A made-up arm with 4 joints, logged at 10 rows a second.
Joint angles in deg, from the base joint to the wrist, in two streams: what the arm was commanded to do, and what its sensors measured. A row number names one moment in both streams.
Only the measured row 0 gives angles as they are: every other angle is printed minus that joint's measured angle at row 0.
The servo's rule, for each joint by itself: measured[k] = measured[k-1] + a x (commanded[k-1-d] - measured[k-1]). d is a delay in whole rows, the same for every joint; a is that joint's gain. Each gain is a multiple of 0.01, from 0.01 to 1. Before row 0 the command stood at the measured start. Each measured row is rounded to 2 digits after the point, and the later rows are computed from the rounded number. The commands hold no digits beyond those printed.
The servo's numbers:
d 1
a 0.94 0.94 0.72 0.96
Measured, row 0: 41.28 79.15 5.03 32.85
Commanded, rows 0 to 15: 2.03 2.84 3.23 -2.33; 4.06 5.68 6.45 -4.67; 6.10 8.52 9.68 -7.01; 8.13 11.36 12.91 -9.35; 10.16 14.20 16.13 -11.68; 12.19 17.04 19.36 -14.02; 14.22 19.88 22.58 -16.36; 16.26 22.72 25.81 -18.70; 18.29 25.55 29.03 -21.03; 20.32 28.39 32.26 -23.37; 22.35 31.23 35.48 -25.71; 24.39 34.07 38.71 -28.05; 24.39 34.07 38.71 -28.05; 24.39 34.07 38.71 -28.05; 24.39 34.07 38.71 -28.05; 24.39 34.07 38.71 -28.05
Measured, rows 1 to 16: 0.00 0.00 0.00 0.00; 1.91 2.67 2.33 -2.24; 3.93 5.50 5.30 -4.57; 5.97 8.34 8.45 -6.91; 8.00 11.18 11.66 -9.25; 10.03 14.02 14.88 -11.58; 12.06 16.86 18.11 -13.92; 14.09 19.70 21.33 -16.26; 16.13 22.54 24.56 -18.60; 18.16 25.37 27.78 -20.93; 20.19 28.21 31.01 -23.27; 22.22 31.05 34.23 -25.61; 24.26 33.89 37.46 -27.95; 24.38 34.06 38.36 -28.05; 24.39 34.07 38.61 -28.05; 24.39 34.07 38.68 -28.05
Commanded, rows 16 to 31: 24.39 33.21 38.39 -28.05; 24.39 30.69 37.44 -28.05; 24.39 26.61 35.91 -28.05; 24.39 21.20 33.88 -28.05; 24.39 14.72 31.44 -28.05; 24.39 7.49 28.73 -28.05; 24.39 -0.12 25.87 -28.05; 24.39 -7.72 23.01 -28.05; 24.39 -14.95 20.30 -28.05; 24.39 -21.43 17.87 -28.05; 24.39 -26.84 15.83 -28.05; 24.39 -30.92 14.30 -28.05; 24.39 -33.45 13.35 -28.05; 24.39 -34.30 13.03 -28.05; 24.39 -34.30 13.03 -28.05; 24.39 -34.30 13.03 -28.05
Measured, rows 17 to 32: 24.39 34.07 38.70 -28.05; 24.39 33.26 38.48 -28.05; 24.39 30.84 37.73 -28.05; 24.39 26.86 36.42 -28.05; 24.39 21.54 34.59 -28.05; 24.39 15.13 32.32 -28.05; 24.39 7.95 29.74 -28.05; 24.39 0.36 26.95 -28.05; 24.39 -7.24 24.11 -28.05; 24.39 -14.49 21.37 -28.05; 24.39 -21.01 18.85 -28.05; 24.39 -26.49 16.68 -28.05; 24.39 -30.65 14.97 -28.05; 24.39 -33.28 13.80 -28.05; 24.39 -34.24 13.25 -28.05; 24.39 -34.30 13.09 -28.05
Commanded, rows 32 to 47: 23.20 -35.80 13.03 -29.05; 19.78 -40.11 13.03 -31.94; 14.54 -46.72 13.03 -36.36; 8.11 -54.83 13.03 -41.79; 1.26 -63.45 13.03 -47.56; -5.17 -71.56 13.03 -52.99; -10.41 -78.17 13.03 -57.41; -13.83 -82.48 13.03 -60.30; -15.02 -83.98 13.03 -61.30; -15.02 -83.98 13.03 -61.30; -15.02 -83.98 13.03 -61.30; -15.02 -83.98 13.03 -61.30; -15.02 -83.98 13.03 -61.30; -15.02 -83.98 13.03 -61.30; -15.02 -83.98 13.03 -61.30; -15.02 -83.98 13.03 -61.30
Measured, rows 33 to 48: 24.39 -34.30 13.05 -28.05; 23.27 -35.71 13.04 -29.01; 19.99 -39.85 13.03 -31.82; 14.87 -46.31 13.03 -36.18; 8.52 -54.32 13.03 -41.57; 1.70 -62.90 13.03 -47.32; -4.76 -71.04 13.03 -52.76; -10.07 -77.74 13.03 -57.22; -13.60 -82.20 13.03 -60.18; -14.93 -83.87 13.03 -61.26; -15.01 -83.97 13.03 -61.30; -15.02 -83.98 13.03 -61.30; -15.02 -83.98 13.03 -61.30; -15.02 -83.98 13.03 -61.30; -15.02 -83.98 13.03 -61.30; -15.02 -83.98 13.03 -61.30
